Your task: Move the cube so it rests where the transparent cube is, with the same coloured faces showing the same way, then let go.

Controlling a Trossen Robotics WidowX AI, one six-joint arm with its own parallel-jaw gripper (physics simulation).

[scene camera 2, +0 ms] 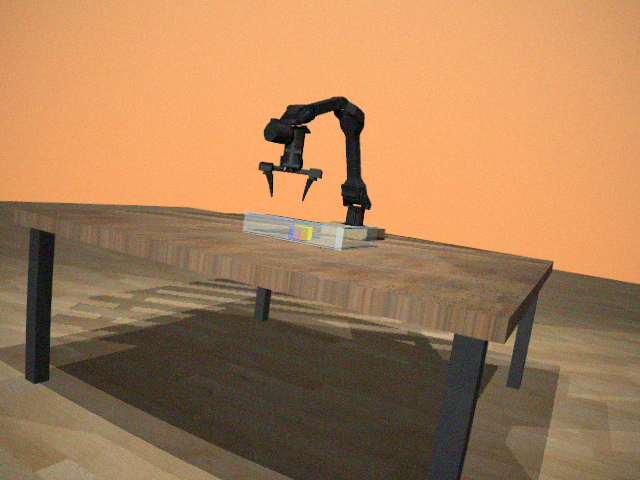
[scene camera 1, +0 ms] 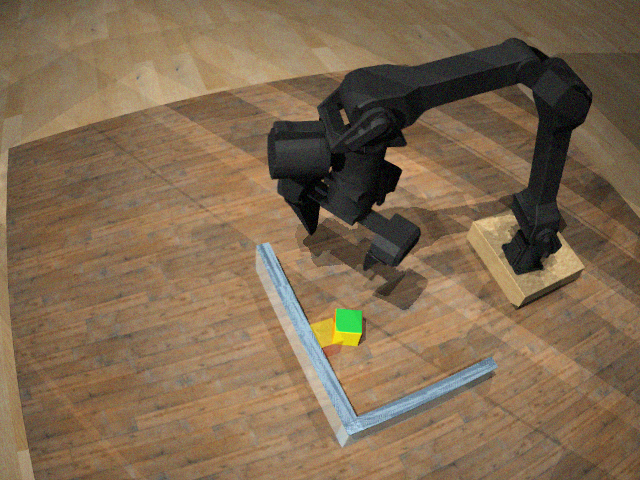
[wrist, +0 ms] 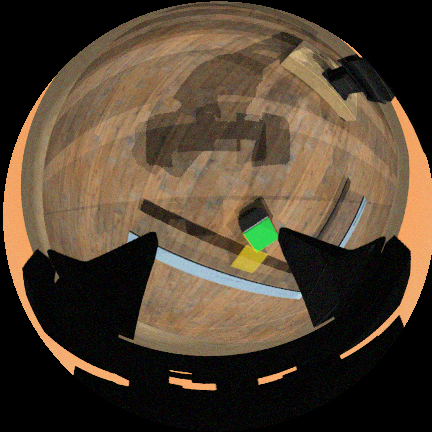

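Where they show: gripper, fingertip midpoint: [scene camera 2: 287, 199] [scene camera 1: 338, 250] [wrist: 218, 236]; arm's base, link origin: [scene camera 2: 354, 225] [scene camera 1: 522, 257] [wrist: 336, 82].
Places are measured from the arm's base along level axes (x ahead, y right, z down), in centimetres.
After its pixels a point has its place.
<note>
The solid cube [scene camera 1: 348, 321] {y -5.0, x 33.6, z 0.2 cm} [scene camera 2: 309, 233] [wrist: 261, 235] {y -4.8, x 33.5, z 0.2 cm} stands on the table, its green face up. A yellow face shows below the green one in scene camera 1. The transparent cube [scene camera 1: 323, 332] {y -6.0, x 37.5, z 0.2 cm} [wrist: 250, 259] {y -6.3, x 37.2, z 0.2 cm} has a yellow top and a reddish side; it stands right beside the solid cube, between it and the long wall. In scene camera 2 the two overlap behind the see-through wall. My gripper [scene camera 1: 339, 250] {y 2.4, x 33.9, z -6.7 cm} [scene camera 2: 287, 198] {y 2.4, x 33.9, z -6.7 cm} [wrist: 218, 236] {y 2.4, x 33.9, z -6.7 cm} is open and empty, pointing down, well above the table. In the wrist view the solid cube appears near the right fingertip.
A low L-shaped wall [scene camera 1: 330, 379] {y -14.2, x 39.0, z -1.9 cm} [scene camera 2: 338, 238] {y -21.4, x 39.1, z 1.1 cm} [wrist: 215, 274] {y -2.7, x 40.7, z -1.9 cm} with a pale blue top runs along the transparent cube's side, its shorter arm extending to the right in scene camera 1. The arm stands on a wooden block [scene camera 1: 491, 232] {y 6.3, x 3.7, z 0.0 cm} [wrist: 312, 75] {y 3.9, x 5.4, z 0.9 cm} at the right.
</note>
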